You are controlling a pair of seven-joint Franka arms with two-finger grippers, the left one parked.
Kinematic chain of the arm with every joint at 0, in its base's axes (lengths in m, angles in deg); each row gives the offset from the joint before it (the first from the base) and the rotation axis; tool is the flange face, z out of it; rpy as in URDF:
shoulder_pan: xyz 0 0 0.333 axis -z
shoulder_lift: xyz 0 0 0 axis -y
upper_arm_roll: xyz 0 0 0.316 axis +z
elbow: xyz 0.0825 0 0 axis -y
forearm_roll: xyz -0.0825 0 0.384 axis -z
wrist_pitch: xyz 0 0 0 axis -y
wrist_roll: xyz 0.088 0 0 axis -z
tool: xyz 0 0 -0.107 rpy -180 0 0
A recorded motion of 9 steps. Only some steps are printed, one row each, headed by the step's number.
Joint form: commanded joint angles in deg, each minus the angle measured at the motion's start. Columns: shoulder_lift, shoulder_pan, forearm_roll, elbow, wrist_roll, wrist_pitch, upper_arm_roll.
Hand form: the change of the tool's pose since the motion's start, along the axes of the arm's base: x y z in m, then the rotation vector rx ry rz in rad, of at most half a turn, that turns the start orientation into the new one. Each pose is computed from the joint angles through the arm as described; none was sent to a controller.
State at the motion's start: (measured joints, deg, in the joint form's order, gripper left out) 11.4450 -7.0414 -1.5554 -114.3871 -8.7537 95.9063 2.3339
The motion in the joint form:
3: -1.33 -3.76 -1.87 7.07 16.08 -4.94 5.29
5: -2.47 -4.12 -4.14 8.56 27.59 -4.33 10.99
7: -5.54 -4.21 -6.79 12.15 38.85 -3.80 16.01
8: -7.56 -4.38 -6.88 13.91 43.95 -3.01 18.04
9: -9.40 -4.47 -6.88 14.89 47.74 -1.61 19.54
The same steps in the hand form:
3: -0.0135 0.0834 0.0391 -0.0136 -0.0083 -0.1238
5: -0.0284 0.1415 0.0409 -0.0070 -0.0089 -0.2237
7: -0.0354 0.1941 0.0436 0.0195 0.0092 -0.3345
8: -0.0350 0.2158 0.0413 0.0223 0.0114 -0.3853
9: -0.0324 0.2320 0.0351 0.0284 0.0132 -0.4258

